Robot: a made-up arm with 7 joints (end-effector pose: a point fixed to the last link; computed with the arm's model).
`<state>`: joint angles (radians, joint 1 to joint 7).
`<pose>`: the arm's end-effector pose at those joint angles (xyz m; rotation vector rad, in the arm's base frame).
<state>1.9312 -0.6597 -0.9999 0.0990 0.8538 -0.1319 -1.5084</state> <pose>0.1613 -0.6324 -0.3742 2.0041 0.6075 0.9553</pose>
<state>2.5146 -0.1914 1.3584 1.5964 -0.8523 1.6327 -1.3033</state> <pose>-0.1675 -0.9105 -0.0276 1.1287 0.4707 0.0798</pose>
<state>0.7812 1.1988 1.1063 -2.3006 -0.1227 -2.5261 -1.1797</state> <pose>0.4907 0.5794 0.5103 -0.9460 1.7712 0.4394</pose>
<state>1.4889 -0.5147 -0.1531 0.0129 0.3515 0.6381 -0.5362</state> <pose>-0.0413 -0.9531 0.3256 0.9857 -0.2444 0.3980</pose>
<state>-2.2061 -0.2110 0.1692 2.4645 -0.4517 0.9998 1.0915</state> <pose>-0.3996 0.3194 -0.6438 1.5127 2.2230 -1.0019</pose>
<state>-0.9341 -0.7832 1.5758 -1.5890 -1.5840 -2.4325 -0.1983</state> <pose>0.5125 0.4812 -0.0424 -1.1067 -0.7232 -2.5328</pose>
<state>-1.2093 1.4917 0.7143 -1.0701 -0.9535 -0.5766 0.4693</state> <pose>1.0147 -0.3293 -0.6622 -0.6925 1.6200 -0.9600</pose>
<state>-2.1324 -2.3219 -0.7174 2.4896 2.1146 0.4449 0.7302</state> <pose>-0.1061 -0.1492 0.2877 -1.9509 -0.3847 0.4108</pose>
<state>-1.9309 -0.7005 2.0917 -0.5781 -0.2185 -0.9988 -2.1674</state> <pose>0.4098 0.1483 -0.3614 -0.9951 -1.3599 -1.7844</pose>
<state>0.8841 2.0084 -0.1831 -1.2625 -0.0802 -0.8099 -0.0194</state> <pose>1.1057 0.7964 -0.2550 1.1405 1.9101 0.9950</pose>
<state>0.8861 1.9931 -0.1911 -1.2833 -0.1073 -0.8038 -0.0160</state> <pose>1.1163 0.7847 -0.2537 1.1841 1.9095 1.0000</pose>
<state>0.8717 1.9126 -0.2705 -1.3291 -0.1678 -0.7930 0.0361</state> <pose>1.1780 0.6758 -0.2719 1.3341 1.8353 0.8883</pose>
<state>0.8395 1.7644 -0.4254 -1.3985 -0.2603 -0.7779 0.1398</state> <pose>1.2570 0.4512 -0.2912 1.5781 1.6500 0.6673</pose>
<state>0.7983 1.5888 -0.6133 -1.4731 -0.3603 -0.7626 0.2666</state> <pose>1.2846 0.1750 -0.2854 1.8309 1.3772 0.4217</pose>
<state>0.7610 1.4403 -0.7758 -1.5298 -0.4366 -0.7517 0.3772</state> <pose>1.2521 -0.0490 -0.2616 2.0139 1.1129 0.2304</pose>
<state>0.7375 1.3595 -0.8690 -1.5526 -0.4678 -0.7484 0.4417</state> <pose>1.2119 -0.1666 -0.2441 2.0937 0.9559 0.1186</pose>
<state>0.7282 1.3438 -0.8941 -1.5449 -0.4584 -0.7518 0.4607</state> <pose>1.1969 -0.1980 -0.2404 2.0890 0.9169 0.0676</pose>
